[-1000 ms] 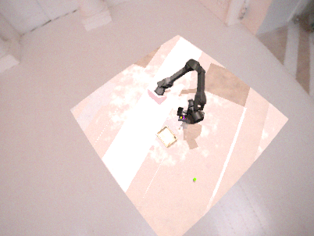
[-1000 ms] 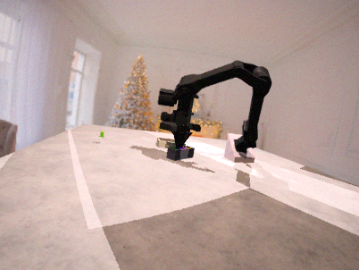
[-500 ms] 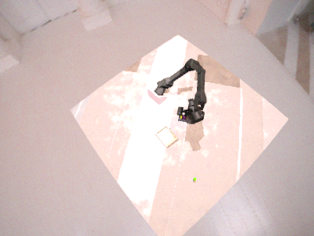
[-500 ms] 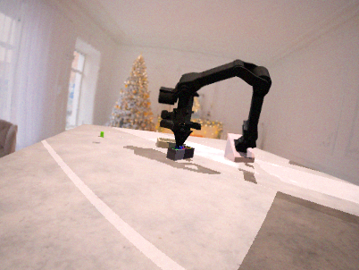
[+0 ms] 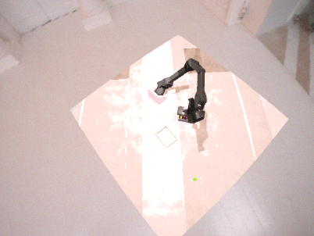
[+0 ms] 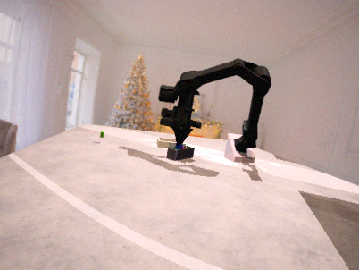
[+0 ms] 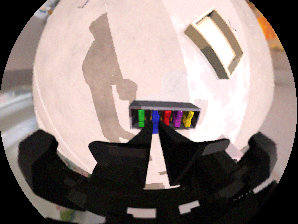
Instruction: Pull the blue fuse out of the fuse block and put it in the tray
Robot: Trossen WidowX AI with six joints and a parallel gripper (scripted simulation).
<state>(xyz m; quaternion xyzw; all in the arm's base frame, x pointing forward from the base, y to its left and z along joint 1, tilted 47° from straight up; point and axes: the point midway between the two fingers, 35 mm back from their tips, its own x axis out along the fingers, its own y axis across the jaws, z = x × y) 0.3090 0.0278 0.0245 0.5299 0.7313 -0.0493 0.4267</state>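
Now: the tray 20 mm behind my gripper tip, 210 mm to the right of it and 50 mm below it. The rest, counted from my gripper tip: blue fuse: 10 mm below.
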